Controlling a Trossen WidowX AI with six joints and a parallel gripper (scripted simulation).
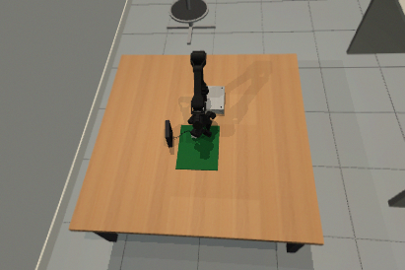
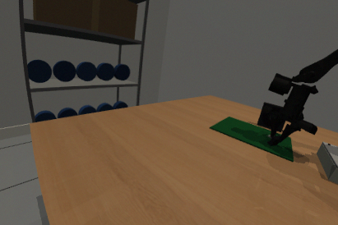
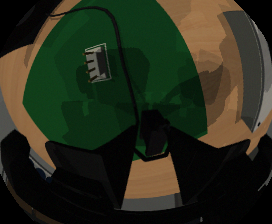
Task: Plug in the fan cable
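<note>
Right now the green board is 8 cm ahead of my gripper tip, 6 cm to the right of it and 4 cm below it. From my gripper tip the other things lie so: dark plug 1 cm to the left; then black fan 22 cm to the right, 3 cm above.
</note>
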